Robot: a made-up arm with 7 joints. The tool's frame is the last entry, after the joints.
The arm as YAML. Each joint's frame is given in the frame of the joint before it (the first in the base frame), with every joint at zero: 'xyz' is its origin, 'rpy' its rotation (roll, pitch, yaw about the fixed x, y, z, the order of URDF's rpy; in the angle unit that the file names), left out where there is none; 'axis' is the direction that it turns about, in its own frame. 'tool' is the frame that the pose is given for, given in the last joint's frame.
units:
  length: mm
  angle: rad
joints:
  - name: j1
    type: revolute
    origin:
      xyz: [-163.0, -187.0, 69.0]
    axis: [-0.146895, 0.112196, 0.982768]
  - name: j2
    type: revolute
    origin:
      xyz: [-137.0, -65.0, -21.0]
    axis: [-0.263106, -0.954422, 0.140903]
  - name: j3
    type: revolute
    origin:
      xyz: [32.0, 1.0, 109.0]
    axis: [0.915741, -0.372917, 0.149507]
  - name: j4
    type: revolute
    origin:
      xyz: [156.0, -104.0, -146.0]
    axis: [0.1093, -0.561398, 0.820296]
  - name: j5
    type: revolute
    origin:
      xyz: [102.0, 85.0, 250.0]
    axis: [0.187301, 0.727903, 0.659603]
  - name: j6
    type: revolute
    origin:
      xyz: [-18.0, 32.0, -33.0]
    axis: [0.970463, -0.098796, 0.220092]
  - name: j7
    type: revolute
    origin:
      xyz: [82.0, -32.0, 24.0]
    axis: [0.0, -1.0, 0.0]
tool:
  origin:
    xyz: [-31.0, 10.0, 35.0]
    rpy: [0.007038, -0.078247, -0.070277]
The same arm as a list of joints. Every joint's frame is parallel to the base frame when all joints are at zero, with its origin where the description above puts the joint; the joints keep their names.
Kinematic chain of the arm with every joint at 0, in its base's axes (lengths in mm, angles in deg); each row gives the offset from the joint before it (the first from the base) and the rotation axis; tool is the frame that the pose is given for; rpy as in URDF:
j1: xyz -163 -187 69 axis -0.146895 0.112196 0.982768
j2: xyz -137 -65 -21 axis -0.263106 -0.954422 0.140903
j3: xyz 32 1 109 axis 0.915741 -0.372917 0.149507
j4: xyz 156 -104 -146 axis 0.1093 -0.561398 0.820296
j5: xyz 102 85 250 axis 0.187301 0.727903 0.659603
j6: xyz -18 32 -33 axis 0.970463 -0.098796 0.220092
j7: xyz 82 -32 24 axis -y
tool: xyz -31 10 35 rpy 0.4 -4.48 -4.03

